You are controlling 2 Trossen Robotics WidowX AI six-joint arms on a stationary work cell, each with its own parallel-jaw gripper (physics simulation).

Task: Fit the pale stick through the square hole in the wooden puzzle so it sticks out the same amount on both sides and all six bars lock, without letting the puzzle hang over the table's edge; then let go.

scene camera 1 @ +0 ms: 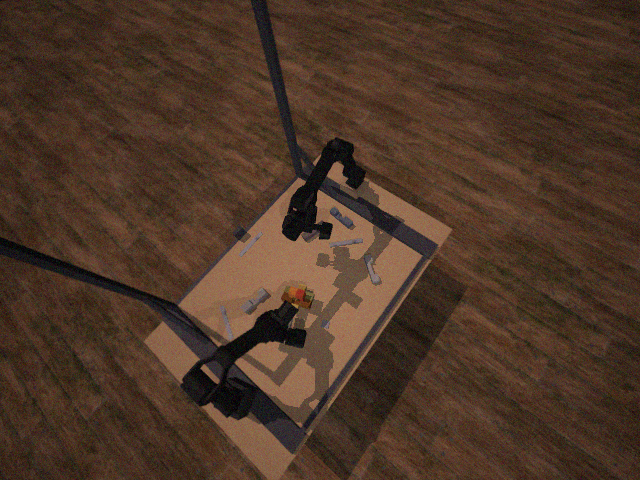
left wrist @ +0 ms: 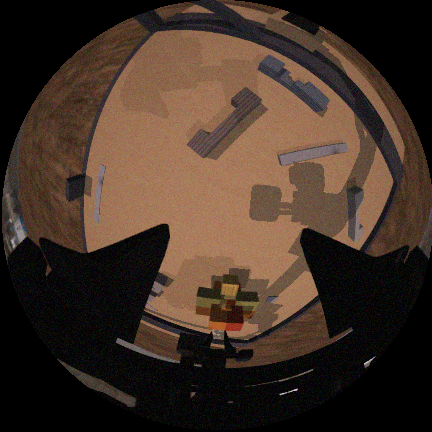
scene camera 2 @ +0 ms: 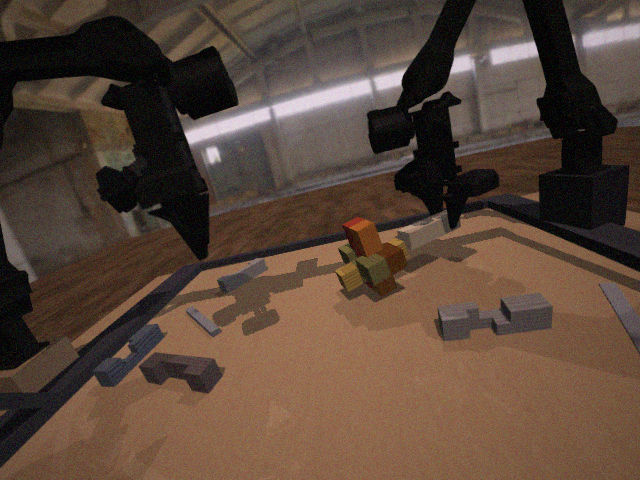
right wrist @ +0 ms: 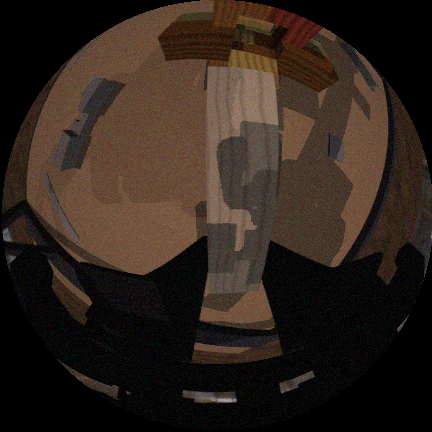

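Pixels of known places: left gripper, fingertip midpoint: (scene camera 1: pixel 308 236) (left wrist: pixel 238 233) (scene camera 2: pixel 205 251); right gripper, fingertip midpoint: (scene camera 1: pixel 284 337) (scene camera 2: pixel 445 226) (right wrist: pixel 231 242); left arm's base, link origin: (scene camera 1: pixel 354 181) (scene camera 2: pixel 21 356); right arm's base, link origin: (scene camera 1: pixel 232 398) (scene camera 2: pixel 582 170).
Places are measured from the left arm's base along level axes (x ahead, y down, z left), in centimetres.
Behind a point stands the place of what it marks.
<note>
The wooden puzzle (scene camera 1: pixel 297 295) @[x 58.5, y -5.7, z 15.8 cm] (scene camera 2: pixel 372 264) (left wrist: pixel 227 302) @[x 57.9, y 0.4, z 14.9 cm] (right wrist: pixel 190 44) of orange, brown, yellow, olive and red bars stands on the table, its red and orange bars rising highest. My right gripper (scene camera 2: pixel 445 221) @[x 73.5, y 0.4, z 21.0 cm] (right wrist: pixel 231 242) @[x 73.5, y 0.4, z 21.0 cm] is shut on the pale stick (scene camera 2: pixel 421 233) @[x 67.7, y -1.1, z 16.2 cm] (right wrist: pixel 242 100) @[x 66.5, y -2.1, z 17.2 cm] near its rear end and holds it roughly level. The stick's front end is close to a yellow bar end of the puzzle; in the right wrist view it overlaps that bar's lower part. Whether they touch is unclear. My left gripper (left wrist: pixel 238 233) @[x 37.6, y -9.2, z 4.5 cm] is open and empty, above the table and away from the puzzle.
A grey notched block (scene camera 1: pixel 255 301) @[x 70.9, y 5.0, z 0.4 cm] (scene camera 2: pixel 524 314) @[x 73.6, y 4.1, z -2.2 cm] (right wrist: pixel 90 120) @[x 70.4, y 6.1, z 1.3 cm] lies beside the puzzle. A brown notched block (scene camera 2: pixel 180 367) @[x 30.8, y 4.2, z -1.1 cm] (left wrist: pixel 225 122) @[x 30.4, y 3.5, z -0.5 cm] and a blue-grey one (scene camera 1: pixel 341 217) @[x 17.5, y 3.5, z 5.5 cm] (scene camera 2: pixel 129 356) @[x 17.4, y 5.0, z 3.9 cm] (left wrist: pixel 295 84) @[x 18.4, y 3.6, z 5.1 cm] lie near my left arm. Thin grey strips (scene camera 1: pixel 250 243) @[x 52.8, y 6.4, z -21.3 cm] (scene camera 1: pixel 346 242) @[x 25.5, y 5.5, z 14.5 cm] (scene camera 1: pixel 225 321) @[x 85.1, y 6.4, z -4.4 cm] lie around the table.
</note>
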